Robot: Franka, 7 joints.
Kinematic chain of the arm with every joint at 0, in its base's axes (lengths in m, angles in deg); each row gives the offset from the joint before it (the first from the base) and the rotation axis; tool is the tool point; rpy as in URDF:
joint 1: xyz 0 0 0.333 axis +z
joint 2: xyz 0 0 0 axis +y
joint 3: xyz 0 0 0.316 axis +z
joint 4: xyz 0.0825 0 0 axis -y
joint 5: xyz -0.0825 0 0.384 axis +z
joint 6: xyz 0 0 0 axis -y
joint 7: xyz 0.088 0 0 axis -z
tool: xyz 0 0 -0.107 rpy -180 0 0
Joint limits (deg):
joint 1: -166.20..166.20
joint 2: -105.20..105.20
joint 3: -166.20..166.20
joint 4: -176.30..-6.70
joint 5: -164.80..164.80
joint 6: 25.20..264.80
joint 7: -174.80..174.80
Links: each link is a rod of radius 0.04 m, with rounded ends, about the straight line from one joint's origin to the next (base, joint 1, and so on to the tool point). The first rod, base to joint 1, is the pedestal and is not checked.
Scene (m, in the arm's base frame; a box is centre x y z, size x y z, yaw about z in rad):
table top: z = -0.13
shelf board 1: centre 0.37 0.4 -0 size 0.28 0.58 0.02 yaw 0.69
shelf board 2: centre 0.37 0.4 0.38 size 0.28 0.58 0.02 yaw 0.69
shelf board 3: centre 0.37 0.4 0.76 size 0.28 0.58 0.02 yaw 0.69
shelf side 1: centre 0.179 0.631 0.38 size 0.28 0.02 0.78 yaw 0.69
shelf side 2: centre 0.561 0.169 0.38 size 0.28 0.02 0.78 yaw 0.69
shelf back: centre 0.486 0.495 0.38 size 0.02 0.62 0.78 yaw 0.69
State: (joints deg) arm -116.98 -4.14 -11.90 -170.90 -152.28 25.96 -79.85
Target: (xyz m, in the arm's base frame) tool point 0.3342 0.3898 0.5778
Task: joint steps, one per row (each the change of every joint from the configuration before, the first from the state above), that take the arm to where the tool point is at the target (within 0.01 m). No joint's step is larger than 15 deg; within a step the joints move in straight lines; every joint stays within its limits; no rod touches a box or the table.
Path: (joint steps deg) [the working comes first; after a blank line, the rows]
Joints at the target: -69.29 -71.49 75.21 -122.50 -164.80 29.11 -79.85
Straight joint move there: touches shelf side 2.

1: 12.19 -14.53 11.36 1.01 0.19 -0.13 0.00
2: 12.18 -14.53 11.37 1.00 0.19 -0.12 0.00
3: 12.19 -14.53 11.36 1.01 0.20 -0.13 0.00
4: 12.18 -14.53 11.36 1.00 0.19 -0.13 0.00
5: 12.19 -14.54 11.37 1.01 0.19 -0.12 0.00
6: 12.18 -14.53 11.36 1.00 0.19 -0.13 0.00
7: -8.47 6.61 6.31 14.12 -4.55 1.30 0.00
8: -8.48 6.62 6.31 14.13 -4.56 1.31 0.00
9: -8.47 6.61 6.31 14.12 -4.56 1.30 0.00

